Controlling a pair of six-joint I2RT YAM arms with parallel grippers.
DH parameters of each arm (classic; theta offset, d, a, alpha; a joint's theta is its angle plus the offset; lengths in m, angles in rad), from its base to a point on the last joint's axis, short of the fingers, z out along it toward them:
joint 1: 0 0.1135 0.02 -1.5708
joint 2: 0 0 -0.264 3.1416
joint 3: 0.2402 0 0.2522 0
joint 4: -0.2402 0 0.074 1.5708
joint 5: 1.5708 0 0 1.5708
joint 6: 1.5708 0.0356 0 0
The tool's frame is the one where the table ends.
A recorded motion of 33 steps. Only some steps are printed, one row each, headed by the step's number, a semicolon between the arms.
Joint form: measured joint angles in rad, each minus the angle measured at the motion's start. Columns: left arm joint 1, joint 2, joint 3, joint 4, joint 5, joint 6; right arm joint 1, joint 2, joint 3, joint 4, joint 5, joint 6.
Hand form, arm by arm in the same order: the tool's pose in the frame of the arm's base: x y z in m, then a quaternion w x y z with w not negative. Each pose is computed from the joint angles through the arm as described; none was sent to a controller.
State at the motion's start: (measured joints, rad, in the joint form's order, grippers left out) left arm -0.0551 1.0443 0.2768 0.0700 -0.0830 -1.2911; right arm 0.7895 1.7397 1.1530 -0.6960 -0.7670 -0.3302
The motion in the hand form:
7: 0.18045 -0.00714 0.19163 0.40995 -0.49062 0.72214 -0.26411; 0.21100 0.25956 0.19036 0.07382 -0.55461 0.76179 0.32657
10: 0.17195 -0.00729 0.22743 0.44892 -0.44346 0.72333 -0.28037; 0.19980 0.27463 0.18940 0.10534 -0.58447 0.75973 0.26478
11: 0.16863 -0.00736 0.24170 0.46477 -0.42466 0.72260 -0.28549; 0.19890 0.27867 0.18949 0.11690 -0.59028 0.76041 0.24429
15: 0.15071 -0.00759 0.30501 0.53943 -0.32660 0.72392 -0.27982; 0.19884 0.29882 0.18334 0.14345 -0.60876 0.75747 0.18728
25: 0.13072 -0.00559 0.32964 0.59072 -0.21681 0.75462 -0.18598; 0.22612 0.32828 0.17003 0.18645 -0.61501 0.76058 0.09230
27: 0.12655 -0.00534 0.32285 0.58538 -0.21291 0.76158 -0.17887; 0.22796 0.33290 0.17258 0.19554 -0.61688 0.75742 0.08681
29: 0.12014 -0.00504 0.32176 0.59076 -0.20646 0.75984 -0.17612; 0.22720 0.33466 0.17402 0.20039 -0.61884 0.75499 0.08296
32: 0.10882 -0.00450 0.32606 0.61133 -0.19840 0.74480 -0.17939; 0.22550 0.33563 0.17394 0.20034 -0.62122 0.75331 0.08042
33: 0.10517 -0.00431 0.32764 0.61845 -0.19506 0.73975 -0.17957; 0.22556 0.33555 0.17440 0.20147 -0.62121 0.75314 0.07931
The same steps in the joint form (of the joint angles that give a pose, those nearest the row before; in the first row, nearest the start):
7: 0.0027 -0.2117 0.0771 -0.1446 0.0176 0.0816; 0.0374 -0.0007 -0.0004 0.0317 0.1530 0.0008
10: 0.0050 -0.3227 0.1560 -0.2369 0.0454 0.1644; 0.1057 0.0004 0.0019 0.0717 0.3055 -0.0004
11: 0.0057 -0.3540 0.1911 -0.2647 0.0557 0.1968; 0.1198 0.0050 0.0088 0.0813 0.3551 -0.0019
15: 0.0061 -0.4395 0.3693 -0.3758 0.0885 0.3902; 0.1671 0.0629 0.0568 0.1110 0.4906 -0.0118
25: 0.0061 -0.4967 0.4566 -0.4910 0.0599 0.7008; 0.1717 0.2129 0.2022 0.1358 0.6947 -0.0534
27: 0.0061 -0.5215 0.4353 -0.5127 0.0588 0.7157; 0.1759 0.2224 0.2239 0.1381 0.7103 -0.0591
29: 0.0061 -0.5543 0.4257 -0.5249 0.0592 0.7302; 0.1808 0.2220 0.2281 0.1408 0.7210 -0.0626
32: 0.0061 -0.6096 0.4227 -0.5241 0.0595 0.7408; 0.1862 0.2220 0.2281 0.1392 0.7267 -0.0645
33: 0.0061 -0.6268 0.4227 -0.5234 0.0591 0.7465; 0.1862 0.2209 0.2281 0.1396 0.7294 -0.0652

